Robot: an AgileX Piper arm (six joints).
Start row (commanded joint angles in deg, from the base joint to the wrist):
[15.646 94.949 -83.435 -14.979 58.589 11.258]
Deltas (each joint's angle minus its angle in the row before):
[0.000 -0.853 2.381 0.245 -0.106 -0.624]
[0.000 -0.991 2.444 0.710 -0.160 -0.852]
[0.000 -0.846 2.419 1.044 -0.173 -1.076]
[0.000 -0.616 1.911 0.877 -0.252 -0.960]
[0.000 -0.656 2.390 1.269 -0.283 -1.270]
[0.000 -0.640 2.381 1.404 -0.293 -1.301]
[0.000 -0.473 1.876 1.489 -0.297 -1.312]
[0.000 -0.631 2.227 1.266 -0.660 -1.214]
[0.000 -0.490 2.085 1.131 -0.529 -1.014]
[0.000 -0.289 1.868 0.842 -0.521 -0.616]
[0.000 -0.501 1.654 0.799 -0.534 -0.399]
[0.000 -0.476 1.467 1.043 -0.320 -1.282]
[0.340 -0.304 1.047 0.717 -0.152 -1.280]
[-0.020 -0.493 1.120 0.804 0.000 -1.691]
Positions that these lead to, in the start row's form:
[15.646 94.096 -81.054 -14.734 58.483 10.634]
[15.646 93.105 -78.610 -14.024 58.323 9.782]
[15.646 92.259 -76.191 -12.980 58.150 8.706]
[15.646 91.643 -74.280 -12.103 57.898 7.746]
[15.646 90.987 -71.890 -10.834 57.615 6.476]
[15.646 90.347 -69.509 -9.430 57.322 5.175]
[15.646 89.874 -67.633 -7.941 57.025 3.863]
[15.646 89.243 -65.406 -6.675 56.365 2.649]
[15.646 88.753 -63.321 -5.544 55.836 1.635]
[15.646 88.464 -61.453 -4.702 55.315 1.019]
[15.646 87.963 -59.799 -3.903 54.781 0.620]
[15.646 87.487 -58.332 -2.860 54.461 -0.662]
[15.986 87.183 -57.285 -2.143 54.309 -1.942]
[15.966 86.690 -56.165 -1.339 54.309 -3.633]

